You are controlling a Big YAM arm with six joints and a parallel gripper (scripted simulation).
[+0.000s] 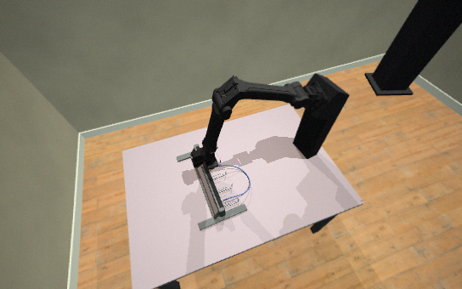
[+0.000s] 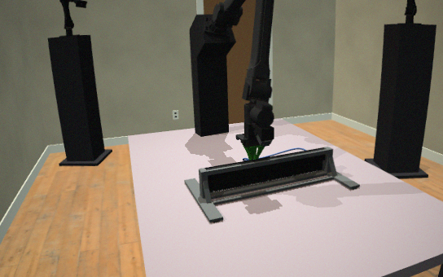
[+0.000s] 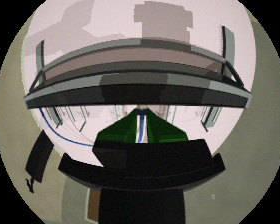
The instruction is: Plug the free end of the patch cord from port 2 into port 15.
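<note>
Right now my hand is 20 mm short of the plug and 10 mm to the right of it.
</note>
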